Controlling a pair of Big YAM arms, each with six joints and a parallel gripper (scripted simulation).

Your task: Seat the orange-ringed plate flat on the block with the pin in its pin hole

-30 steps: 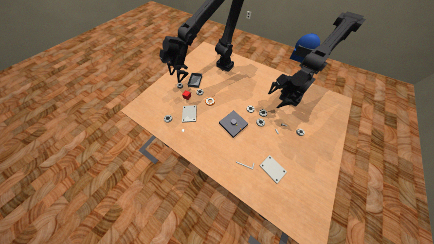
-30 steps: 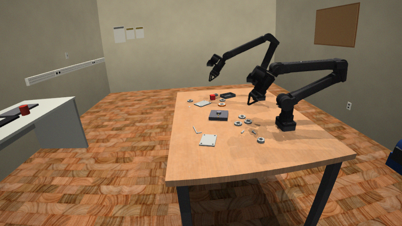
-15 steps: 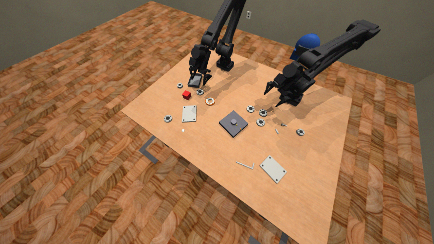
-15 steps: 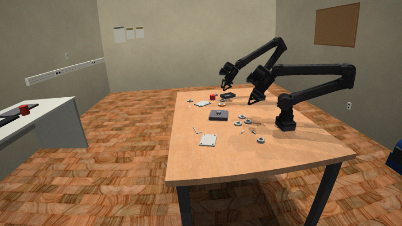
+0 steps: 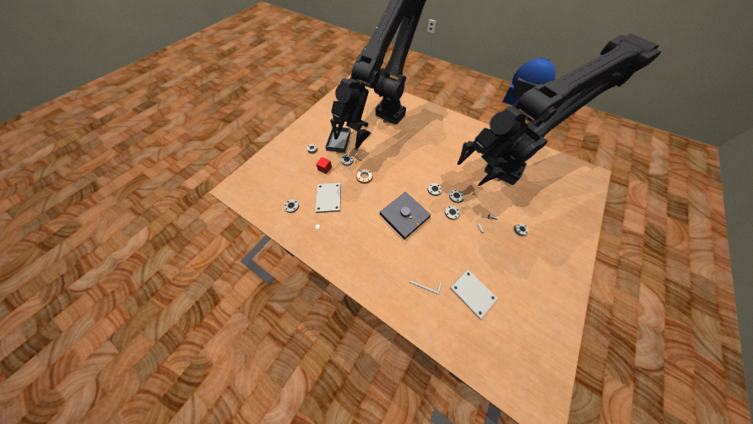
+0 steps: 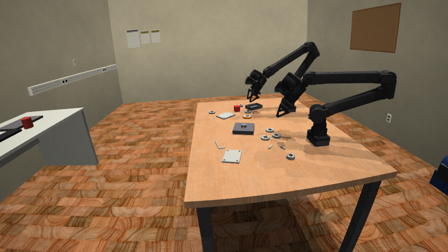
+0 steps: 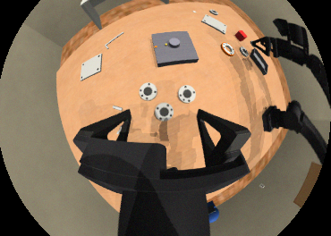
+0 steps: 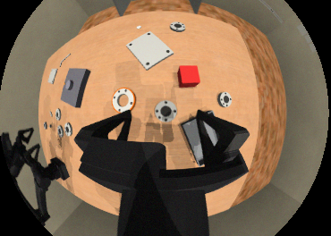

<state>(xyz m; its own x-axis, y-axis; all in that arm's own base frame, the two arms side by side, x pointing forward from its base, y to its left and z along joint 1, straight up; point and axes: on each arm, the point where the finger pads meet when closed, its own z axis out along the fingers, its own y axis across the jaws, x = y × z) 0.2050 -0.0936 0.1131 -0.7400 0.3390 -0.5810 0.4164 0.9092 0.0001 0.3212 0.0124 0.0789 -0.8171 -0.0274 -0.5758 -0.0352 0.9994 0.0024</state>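
My right hand is 80 mm short of the dark block, 350 mm to the right of it and 80 mm above it. The rest, counted from my right hand: dark tray 50 mm behind, 110 mm to the right, 100 mm below; then L-shaped key 220 mm ahead, 520 mm to the left, 100 mm below; then red cube 90 mm ahead, 50 mm to the right, 80 mm below.
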